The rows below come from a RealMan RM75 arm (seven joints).
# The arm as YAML. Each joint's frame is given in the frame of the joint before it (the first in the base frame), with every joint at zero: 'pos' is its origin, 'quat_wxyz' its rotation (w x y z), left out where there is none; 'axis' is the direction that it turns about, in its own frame. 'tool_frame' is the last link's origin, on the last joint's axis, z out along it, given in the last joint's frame.
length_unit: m
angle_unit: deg
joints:
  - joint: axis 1
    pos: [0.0, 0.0, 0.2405]
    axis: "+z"
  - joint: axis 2
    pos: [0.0, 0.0, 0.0]
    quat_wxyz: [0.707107, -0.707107, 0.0, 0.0]
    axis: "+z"
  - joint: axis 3
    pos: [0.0, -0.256, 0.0]
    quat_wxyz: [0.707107, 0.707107, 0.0, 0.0]
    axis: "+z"
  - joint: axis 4
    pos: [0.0, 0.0, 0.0]
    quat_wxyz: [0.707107, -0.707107, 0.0, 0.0]
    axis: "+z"
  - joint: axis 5
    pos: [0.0, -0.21, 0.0]
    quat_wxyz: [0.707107, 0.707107, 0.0, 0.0]
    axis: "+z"
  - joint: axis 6
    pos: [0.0, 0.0, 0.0]
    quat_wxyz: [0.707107, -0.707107, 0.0, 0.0]
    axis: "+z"
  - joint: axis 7
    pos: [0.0, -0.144, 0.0]
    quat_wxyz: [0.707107, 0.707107, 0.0, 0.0]
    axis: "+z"
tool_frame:
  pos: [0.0, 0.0, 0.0]
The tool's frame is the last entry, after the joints.
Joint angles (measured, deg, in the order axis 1, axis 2, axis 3, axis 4, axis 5, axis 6, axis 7), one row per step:
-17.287, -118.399, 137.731, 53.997, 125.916, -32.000, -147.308
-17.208, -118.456, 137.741, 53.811, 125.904, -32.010, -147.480
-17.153, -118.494, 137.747, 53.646, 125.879, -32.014, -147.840
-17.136, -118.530, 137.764, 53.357, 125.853, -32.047, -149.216
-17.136, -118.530, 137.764, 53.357, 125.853, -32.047, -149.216
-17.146, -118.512, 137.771, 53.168, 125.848, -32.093, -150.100
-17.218, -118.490, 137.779, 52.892, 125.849, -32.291, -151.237
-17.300, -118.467, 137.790, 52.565, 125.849, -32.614, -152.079
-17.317, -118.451, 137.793, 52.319, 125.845, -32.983, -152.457
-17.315, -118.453, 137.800, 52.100, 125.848, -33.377, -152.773
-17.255, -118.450, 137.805, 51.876, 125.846, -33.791, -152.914
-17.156, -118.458, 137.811, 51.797, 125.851, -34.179, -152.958
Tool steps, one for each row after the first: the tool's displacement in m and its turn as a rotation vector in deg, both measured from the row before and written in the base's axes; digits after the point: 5 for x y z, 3 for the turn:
-0.00117, -0.00043, -0.00041, -0.070, -0.064, 0.264
-0.00106, -0.00029, -0.00029, -0.104, -0.234, 0.323
-0.00153, -0.00020, -0.00034, -0.313, -1.033, 0.782
0.00000, 0.00000, 0.00000, 0.000, 0.000, 0.000
-0.00109, 0.00004, 0.00005, -0.162, -0.625, 0.468
-0.00109, 0.00035, 0.00033, -0.091, -0.828, 0.506
-0.00119, 0.00046, 0.00057, 0.072, -0.575, 0.351
-0.00099, 0.00029, 0.00071, 0.219, -0.260, 0.157
-0.00078, 0.00019, 0.00067, 0.246, -0.248, 0.115
-0.00115, 0.00001, 0.00075, 0.302, -0.095, 0.098
-0.00048, -0.00015, 0.00071, 0.308, -0.121, 0.014

